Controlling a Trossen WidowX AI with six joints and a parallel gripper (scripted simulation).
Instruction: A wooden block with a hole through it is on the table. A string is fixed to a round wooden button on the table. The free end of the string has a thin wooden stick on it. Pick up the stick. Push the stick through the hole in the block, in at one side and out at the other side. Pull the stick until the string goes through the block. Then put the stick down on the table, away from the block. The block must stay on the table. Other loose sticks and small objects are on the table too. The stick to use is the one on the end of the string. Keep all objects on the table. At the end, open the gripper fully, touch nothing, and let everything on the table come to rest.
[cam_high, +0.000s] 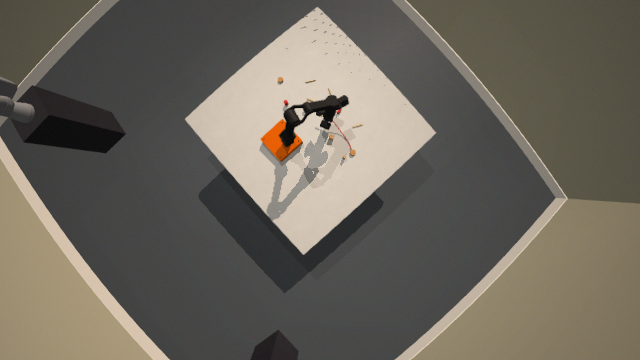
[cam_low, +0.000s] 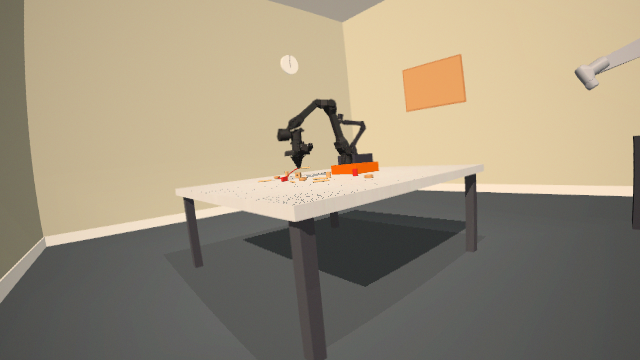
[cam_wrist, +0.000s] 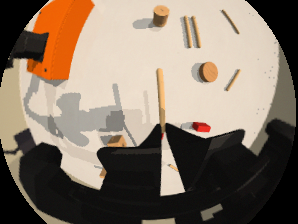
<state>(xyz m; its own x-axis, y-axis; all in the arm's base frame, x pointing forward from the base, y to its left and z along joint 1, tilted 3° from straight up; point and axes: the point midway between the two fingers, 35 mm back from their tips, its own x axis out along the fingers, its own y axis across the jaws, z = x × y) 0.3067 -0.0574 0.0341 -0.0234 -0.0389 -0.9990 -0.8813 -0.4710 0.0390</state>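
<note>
My gripper tip is now 100 mm short of the red cube, 50 mm above it and 10 mm to the right of it. Also, from my gripper tip: wooden block: 100 mm to the right, 60 mm behind, 40 mm below; round wooden button: 270 mm to the right, 50 mm below, 10 mm behind; thin wooden stick: 10 mm to the left, 10 mm behind.
</note>
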